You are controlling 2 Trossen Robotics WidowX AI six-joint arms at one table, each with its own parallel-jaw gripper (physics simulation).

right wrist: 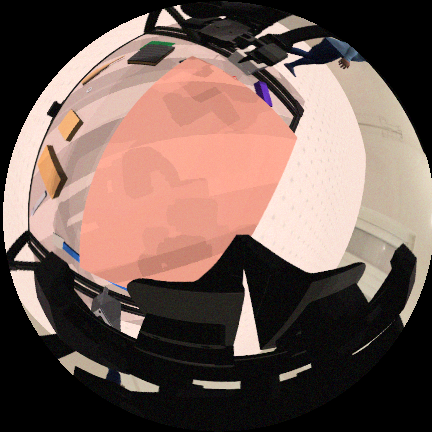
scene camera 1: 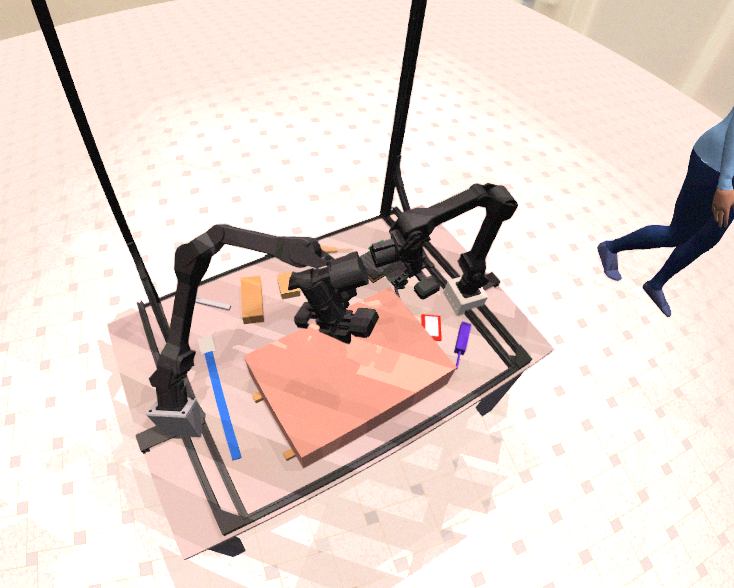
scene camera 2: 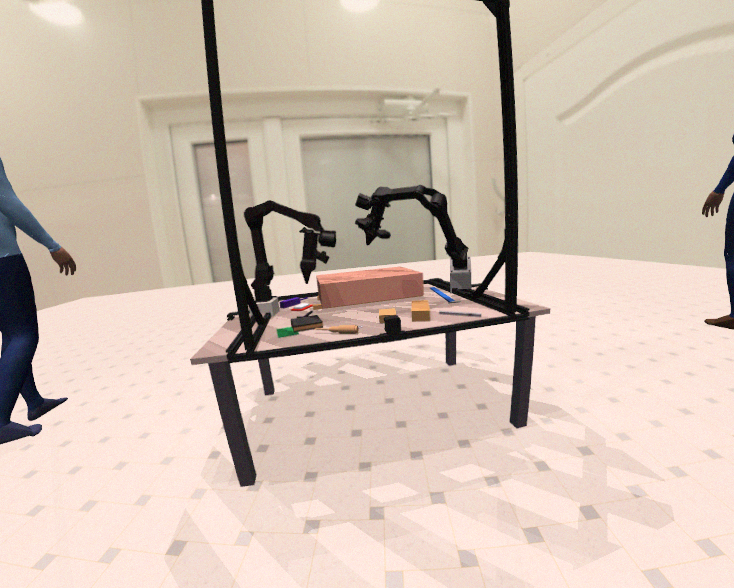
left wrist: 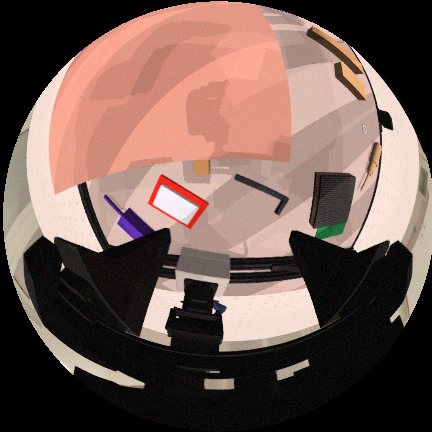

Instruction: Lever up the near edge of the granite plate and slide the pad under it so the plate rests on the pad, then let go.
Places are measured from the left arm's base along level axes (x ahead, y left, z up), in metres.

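Where they show: left gripper, between the fingertips: (right wrist: 221,51) (scene camera 1: 412,286) (scene camera 2: 307,281) (left wrist: 232,235); right gripper, between the fingertips: (right wrist: 241,239) (scene camera 1: 349,342) (scene camera 2: 367,245); left arm's base, origin of its link: (scene camera 1: 468,288) (scene camera 2: 263,300) (left wrist: 199,288); right arm's base, origin of its link: (scene camera 1: 172,405) (scene camera 2: 460,264).
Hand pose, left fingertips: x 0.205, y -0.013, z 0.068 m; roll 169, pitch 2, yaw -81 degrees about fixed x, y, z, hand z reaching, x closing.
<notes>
Things, the pixels of their top centre, and the offset from my left fingertips.
- granite plate, centre of its top: (right wrist: 192,184) (scene camera 1: 351,363) (scene camera 2: 365,274) dx +0.248, dy +0.172, dz -0.011 m
- dark ribbed block, centre of its top: (left wrist: 337,202) (scene camera 1: 375,262) (right wrist: 151,51) (scene camera 2: 305,320) dx +0.022, dy -0.204, dz -0.108 m
- red-and-white box, centre of its top: (left wrist: 173,205) (scene camera 1: 431,325) (scene camera 2: 301,305) dx -0.054, dy +0.077, dz -0.118 m
- purple tool, centre of its top: (left wrist: 125,226) (scene camera 1: 462,343) (right wrist: 267,99) (scene camera 2: 294,298) dx -0.107, dy +0.172, dz -0.102 m
- black hex key, centre of its top: (left wrist: 260,196) dx -0.014, dy -0.053, dz -0.123 m
- blue strip, centre of its top: (scene camera 1: 218,392) (scene camera 2: 442,291) dx +0.600, dy +0.104, dz -0.112 m
- wooden-handled tool, centre of its top: (left wrist: 374,168) (scene camera 2: 335,325) (scene camera 1: 332,247) dx +0.139, dy -0.305, dz -0.104 m
The granite plate (scene camera 1: 294,398) (scene camera 2: 370,287) (left wrist: 150,100) (right wrist: 225,155) is a thick salmon slab at mid-table. Small orange blocks (scene camera 1: 257,397) (left wrist: 202,167) show at its edges; how far they reach under it is hidden. A dark ribbed block (scene camera 2: 306,322) (left wrist: 333,199) (right wrist: 151,54), which looks like the pad, lies apart from the plate, partly over a green piece. My left gripper (scene camera 1: 399,283) (scene camera 2: 306,279) (left wrist: 232,235) is open and empty, above the table beside the plate. My right gripper (scene camera 1: 346,338) (scene camera 2: 368,240) (right wrist: 241,239) is shut and empty, high above the plate.
A red-and-white box (scene camera 1: 431,327) (left wrist: 175,202), a purple tool (scene camera 1: 462,338) and a black hex key (left wrist: 260,187) lie near the plate's left-arm side. A blue strip (scene camera 1: 221,404) lies beyond its other side. Wooden blocks (scene camera 1: 251,300) (scene camera 2: 420,311) and a wooden-handled tool (scene camera 2: 346,329) lie along the camera-mount side.
</notes>
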